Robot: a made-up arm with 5 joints.
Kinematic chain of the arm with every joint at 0, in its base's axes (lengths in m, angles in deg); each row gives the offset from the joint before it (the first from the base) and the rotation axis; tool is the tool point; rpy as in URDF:
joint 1: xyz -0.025 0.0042 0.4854 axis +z
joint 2: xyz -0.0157 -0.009 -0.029 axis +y
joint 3: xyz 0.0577 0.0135 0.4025 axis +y
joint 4: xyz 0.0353 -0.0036 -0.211 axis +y
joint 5: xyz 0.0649 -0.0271 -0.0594 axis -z
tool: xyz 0.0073 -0.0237 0.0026 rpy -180 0 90
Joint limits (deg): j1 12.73..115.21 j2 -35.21..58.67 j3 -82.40..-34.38 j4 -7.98..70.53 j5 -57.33..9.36
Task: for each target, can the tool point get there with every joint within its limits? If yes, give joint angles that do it. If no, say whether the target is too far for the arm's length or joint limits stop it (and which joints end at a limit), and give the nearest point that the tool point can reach.
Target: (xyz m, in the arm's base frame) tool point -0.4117 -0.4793 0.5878
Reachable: no: joint limits stop it (at a limit: joint 1, joint 2, joint 3, joint 4, joint 5) | nearest point 0.0610 -0.0284 0.7201 | short by 0.667 m
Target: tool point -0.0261 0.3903 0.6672
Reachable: yes | joints 97.65 13.99 -51.58 11.68 3.40
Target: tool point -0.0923 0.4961 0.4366
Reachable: yes | joints 102.27 46.38 -65.06 25.87 -42.40
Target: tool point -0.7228 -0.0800 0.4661
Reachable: no: joint limits stop it (at a limit: joint 1, joint 3, joint 4, joint 5) | nearest point -0.1106 0.2631 0.4681 | short by 0.702 m
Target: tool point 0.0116 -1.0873 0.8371
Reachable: no: too far | nearest point -0.0231 -0.0517 1.0362 | short by 1.055 m
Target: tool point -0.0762 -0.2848 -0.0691
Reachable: no: joint limits stop it (at a limit: joint 1, joint 2, joint 3, joint 4) | nearest point 0.2171 0.0198 0.3280 | short by 0.580 m
